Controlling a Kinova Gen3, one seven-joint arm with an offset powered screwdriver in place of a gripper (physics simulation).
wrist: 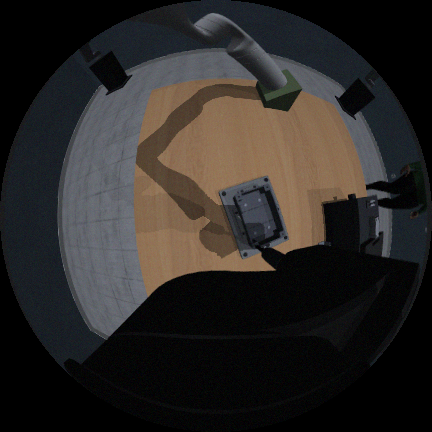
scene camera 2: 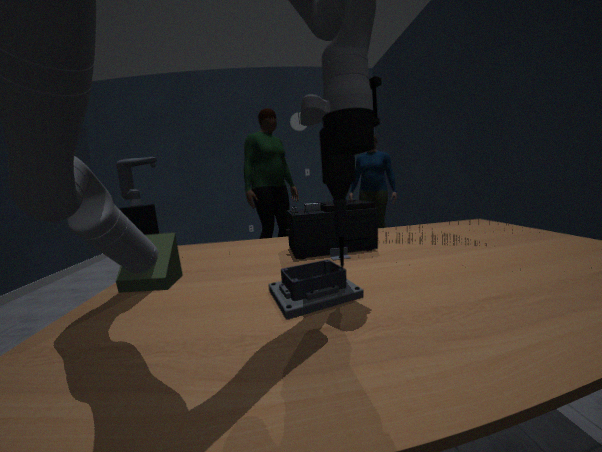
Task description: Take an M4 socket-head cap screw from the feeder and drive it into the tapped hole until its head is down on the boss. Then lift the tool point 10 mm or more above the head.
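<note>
The screwdriver's thin dark bit (scene camera 2: 342, 265) (wrist: 257, 246) points down at the near-right corner of the open dark housing (scene camera 2: 320, 286) (wrist: 275, 210) in the scene view. Its tip is at or just behind the rim; whether it touches is too small to tell. The housing sits on a grey base plate (scene camera 2: 320, 305) (wrist: 229, 202) with corner holes. No screw can be made out at the tip, and the tapped hole and boss under it are hidden or too dark. A black box-shaped unit (scene camera 2: 312, 232) (wrist: 341, 225), seemingly the feeder, stands behind the housing, with small metal parts on top.
A small grey bracket (scene camera 2: 340, 254) sits at the front of the black unit. A green block (scene camera 2: 144, 284) (wrist: 285, 97) with a grey arm (scene camera 2: 120, 235) (wrist: 260, 62) on it stands at the table's left. Two people stand beyond the wooden table (scene camera 2: 450, 310) (wrist: 200, 130).
</note>
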